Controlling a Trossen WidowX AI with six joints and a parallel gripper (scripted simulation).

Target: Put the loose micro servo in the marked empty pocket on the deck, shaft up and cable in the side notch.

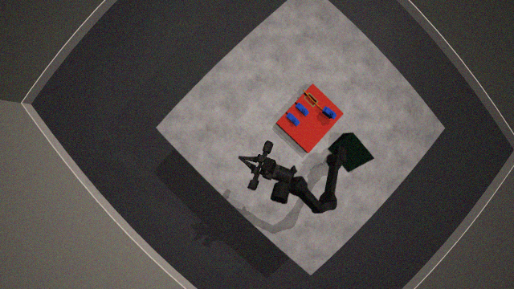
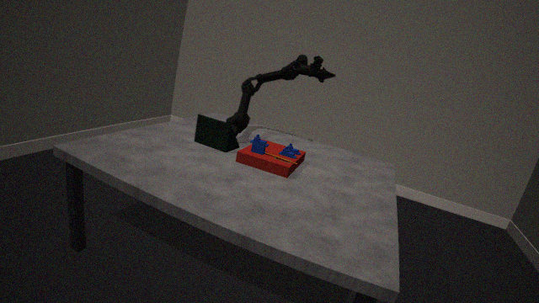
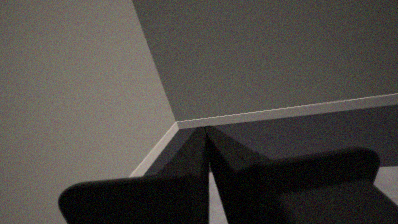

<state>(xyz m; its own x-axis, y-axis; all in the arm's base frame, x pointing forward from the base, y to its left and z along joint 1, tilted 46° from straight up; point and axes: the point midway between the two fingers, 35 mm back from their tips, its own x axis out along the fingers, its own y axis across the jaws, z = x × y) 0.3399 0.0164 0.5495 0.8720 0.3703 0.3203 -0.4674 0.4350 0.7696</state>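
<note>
My gripper tip is 130 mm past the red deck, 400 mm to the left of it and 420 mm above it.
</note>
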